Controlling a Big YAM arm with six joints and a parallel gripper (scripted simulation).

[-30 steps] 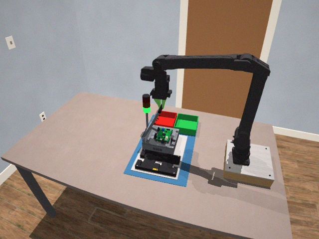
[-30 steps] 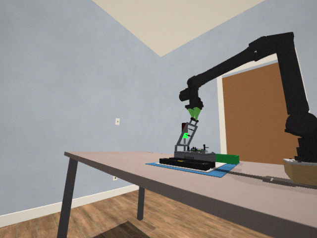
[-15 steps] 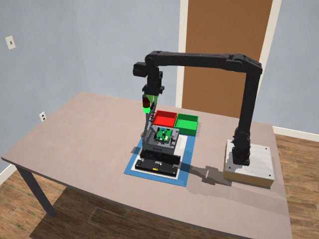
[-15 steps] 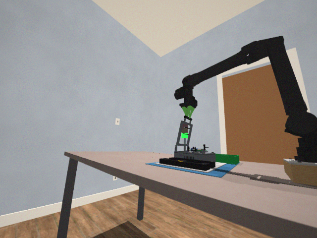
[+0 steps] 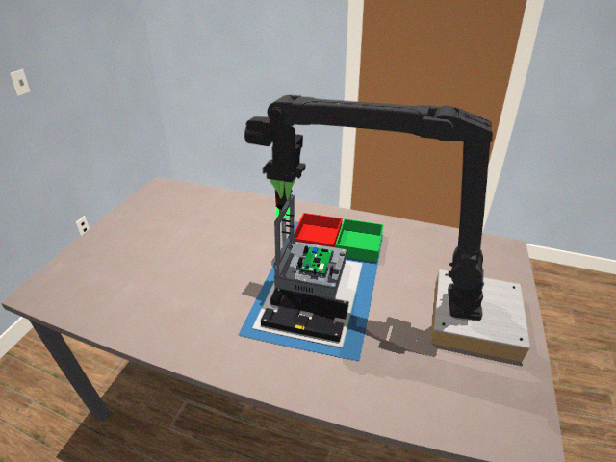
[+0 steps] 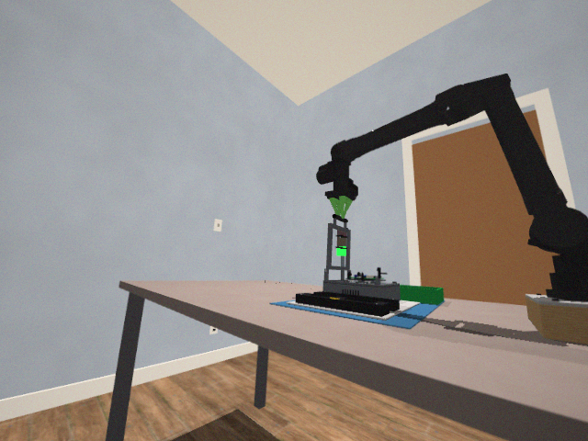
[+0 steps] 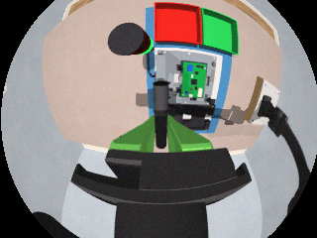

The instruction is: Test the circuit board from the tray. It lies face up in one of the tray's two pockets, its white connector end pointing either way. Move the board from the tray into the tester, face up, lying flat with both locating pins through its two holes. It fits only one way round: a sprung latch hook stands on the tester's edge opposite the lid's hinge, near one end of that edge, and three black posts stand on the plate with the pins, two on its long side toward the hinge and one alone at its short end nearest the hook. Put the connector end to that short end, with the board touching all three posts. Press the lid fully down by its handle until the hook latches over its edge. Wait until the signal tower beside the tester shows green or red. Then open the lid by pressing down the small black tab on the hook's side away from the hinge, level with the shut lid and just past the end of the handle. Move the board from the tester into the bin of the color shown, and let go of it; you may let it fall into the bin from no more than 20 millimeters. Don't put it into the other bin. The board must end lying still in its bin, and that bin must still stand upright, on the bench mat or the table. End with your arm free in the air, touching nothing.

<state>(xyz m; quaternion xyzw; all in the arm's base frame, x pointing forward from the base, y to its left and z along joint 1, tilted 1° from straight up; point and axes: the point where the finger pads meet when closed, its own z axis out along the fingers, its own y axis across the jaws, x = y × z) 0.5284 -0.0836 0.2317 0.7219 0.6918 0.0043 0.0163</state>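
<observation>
The green circuit board lies 9 cm behind my hand, 1 cm to the left of it and 21 cm below it. From my hand the other things lie so: red bin (6 cm behind, 20 cm to the right, 27 cm below); tester plate (9 cm behind, 1 cm to the left, 21 cm below); tester lid (9 cm below).
</observation>
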